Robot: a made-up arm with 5 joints.
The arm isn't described. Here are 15 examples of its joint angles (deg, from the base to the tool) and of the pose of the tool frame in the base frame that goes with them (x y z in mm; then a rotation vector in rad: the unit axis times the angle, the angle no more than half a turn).
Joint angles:
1: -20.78 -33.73 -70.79 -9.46 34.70
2: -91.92 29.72 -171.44 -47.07 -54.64
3: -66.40 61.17 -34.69 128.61 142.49
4: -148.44 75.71 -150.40 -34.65 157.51
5: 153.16 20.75 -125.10 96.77 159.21
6: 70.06 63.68 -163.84 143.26 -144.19
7: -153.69 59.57 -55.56 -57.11 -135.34
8: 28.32 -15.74 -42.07 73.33 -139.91
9: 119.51 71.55 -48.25 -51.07 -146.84
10: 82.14 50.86 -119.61 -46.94 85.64
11: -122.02 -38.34 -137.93 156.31 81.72
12: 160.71 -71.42 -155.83 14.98 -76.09
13: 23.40 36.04 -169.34 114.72 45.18
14: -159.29 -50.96 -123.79 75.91 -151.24
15: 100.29 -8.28 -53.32 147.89 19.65
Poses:
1: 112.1 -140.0 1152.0 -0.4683 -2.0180 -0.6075
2: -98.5 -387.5 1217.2 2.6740 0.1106 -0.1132
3: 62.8 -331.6 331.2 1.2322 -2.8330 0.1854
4: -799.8 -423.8 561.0 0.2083 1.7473 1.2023
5: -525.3 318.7 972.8 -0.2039 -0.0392 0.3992
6: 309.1 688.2 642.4 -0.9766 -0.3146 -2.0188
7: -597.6 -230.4 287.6 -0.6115 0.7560 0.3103
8: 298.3 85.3 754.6 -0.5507 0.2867 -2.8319
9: -213.6 474.9 142.9 -0.0763 0.5399 -1.0349
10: 172.8 796.6 728.2 1.6294 -0.7587 0.0812
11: 51.6 223.3 1166.0 -0.4478 0.0230 -3.0703
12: 790.6 -213.5 891.9 1.1313 -2.2512 -0.9693
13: 571.1 157.5 1024.8 -0.1885 -0.4034 0.0636
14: 253.6 155.1 1235.5 -0.5229 1.5787 0.5329
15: 18.8 276.0 818.5 -1.3465 0.9339 1.7518
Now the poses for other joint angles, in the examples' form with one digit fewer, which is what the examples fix.
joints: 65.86 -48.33 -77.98 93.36 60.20
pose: 55 -48 1070 0.169 -0.545 0.493
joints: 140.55 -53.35 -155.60 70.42 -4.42
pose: 469 -301 1157 2.223 -1.761 0.684
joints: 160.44 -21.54 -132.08 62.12 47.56
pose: -34 80 1320 1.824 -0.295 1.615
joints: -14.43 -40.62 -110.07 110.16 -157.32
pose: -91 -52 1189 -0.956 -0.266 2.938
